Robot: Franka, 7 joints.
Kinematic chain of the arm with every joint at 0, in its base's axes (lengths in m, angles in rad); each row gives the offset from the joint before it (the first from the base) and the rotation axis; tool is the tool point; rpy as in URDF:
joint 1: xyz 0 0 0.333 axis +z
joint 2: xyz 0 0 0 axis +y
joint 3: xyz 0 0 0.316 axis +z
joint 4: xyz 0.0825 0 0 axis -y
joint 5: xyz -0.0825 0 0.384 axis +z
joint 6: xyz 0 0 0 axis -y
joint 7: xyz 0.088 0 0 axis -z
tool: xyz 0 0 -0.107 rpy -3.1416 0 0
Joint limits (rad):
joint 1: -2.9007..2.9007
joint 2: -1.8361..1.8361
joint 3: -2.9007..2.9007
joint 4: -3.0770..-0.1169
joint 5: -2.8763..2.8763
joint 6: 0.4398..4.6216
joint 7: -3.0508..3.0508
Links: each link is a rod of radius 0.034 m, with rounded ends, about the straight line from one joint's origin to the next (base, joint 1, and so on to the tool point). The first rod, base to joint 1, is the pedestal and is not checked.
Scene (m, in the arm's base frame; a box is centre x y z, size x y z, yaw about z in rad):
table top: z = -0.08
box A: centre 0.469 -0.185 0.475 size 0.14 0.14 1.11 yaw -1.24
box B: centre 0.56 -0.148 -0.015 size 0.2 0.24 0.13 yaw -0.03
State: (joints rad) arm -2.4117 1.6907 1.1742 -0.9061 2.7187 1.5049 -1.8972
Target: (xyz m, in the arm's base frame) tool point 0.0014 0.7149 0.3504
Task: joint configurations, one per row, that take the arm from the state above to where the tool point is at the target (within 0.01 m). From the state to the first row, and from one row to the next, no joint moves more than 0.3 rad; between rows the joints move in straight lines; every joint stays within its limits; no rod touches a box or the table.
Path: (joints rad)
1: -2.3282 1.4899 1.4548 -0.9084 2.7502 1.5067 -1.9767
2: -2.2448 1.2890 1.7353 -0.9108 2.7817 1.5085 -2.0563
3: -2.1613 1.0882 2.0159 -0.9131 2.8133 1.5103 -2.1358
4: -2.0778 0.8874 2.2965 -0.9154 2.8448 1.5121 -2.2154
5: -1.9944 0.6866 2.5771 -0.9177 2.8763 1.5139 -2.2949
6: -1.8403 0.4240 2.5845 -1.0746 2.7975 1.5525 -2.2154
7: -1.6862 0.1614 2.5920 -1.2315 2.7188 1.5910 -2.1358
8: -1.5321 -0.1011 2.5994 -1.3884 2.6400 1.6296 -2.0563
9: -1.3780 -0.3637 2.6069 -1.5453 2.5613 1.6682 -1.9767
10: -1.2240 -0.6262 2.6144 -1.7022 2.4825 1.7068 -1.8972

